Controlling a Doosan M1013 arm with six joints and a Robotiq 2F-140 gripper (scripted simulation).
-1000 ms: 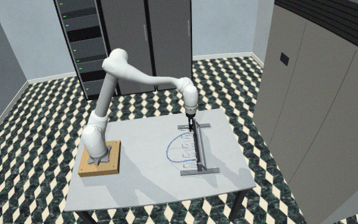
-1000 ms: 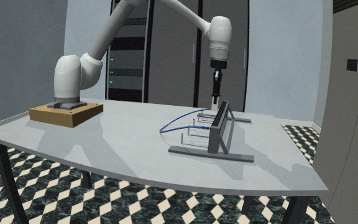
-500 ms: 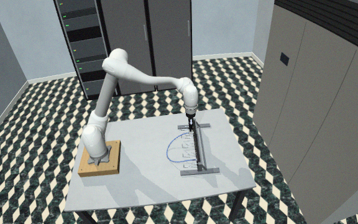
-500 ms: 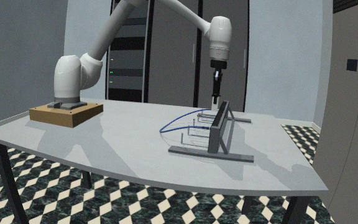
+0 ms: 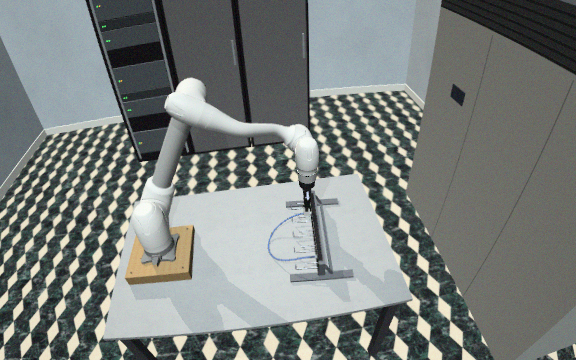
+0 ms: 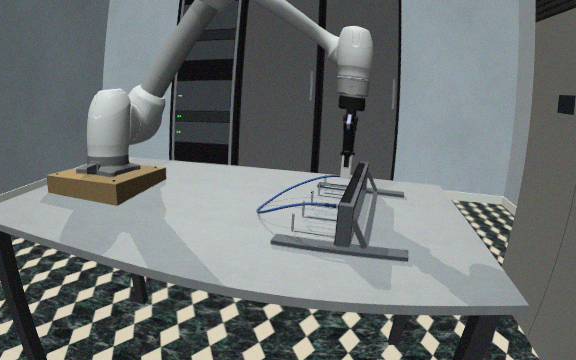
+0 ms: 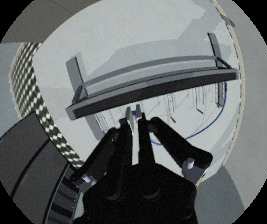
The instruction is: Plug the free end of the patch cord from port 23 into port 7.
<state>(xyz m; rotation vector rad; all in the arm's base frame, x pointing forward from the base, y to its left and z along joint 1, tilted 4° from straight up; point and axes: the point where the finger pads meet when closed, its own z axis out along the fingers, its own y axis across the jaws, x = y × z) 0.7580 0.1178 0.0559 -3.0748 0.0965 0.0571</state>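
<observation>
Now: the plug 3 cm below my hand and 1 cm ahead of it.
</observation>
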